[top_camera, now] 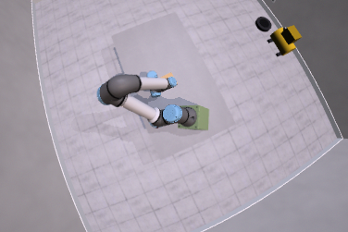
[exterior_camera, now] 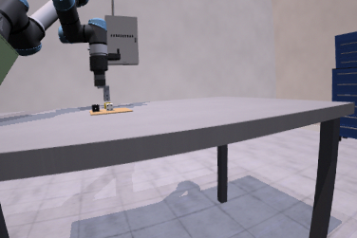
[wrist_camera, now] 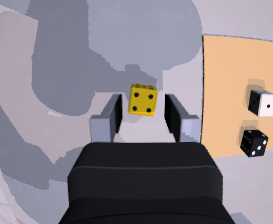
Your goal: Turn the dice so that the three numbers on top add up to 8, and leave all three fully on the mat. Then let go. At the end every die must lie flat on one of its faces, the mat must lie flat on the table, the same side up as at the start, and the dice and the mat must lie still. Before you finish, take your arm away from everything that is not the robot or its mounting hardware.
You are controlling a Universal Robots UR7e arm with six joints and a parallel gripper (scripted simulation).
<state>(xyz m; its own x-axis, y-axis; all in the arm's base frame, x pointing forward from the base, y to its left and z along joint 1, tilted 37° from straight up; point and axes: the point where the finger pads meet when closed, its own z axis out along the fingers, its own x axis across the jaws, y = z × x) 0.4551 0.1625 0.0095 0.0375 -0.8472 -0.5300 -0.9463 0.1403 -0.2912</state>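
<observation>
Right now my hand is 40 mm above the yellow die. The rest, counted from my hand: mat (130 mm to the right, 50 mm below); white die (130 mm to the right, 30 mm below).
</observation>
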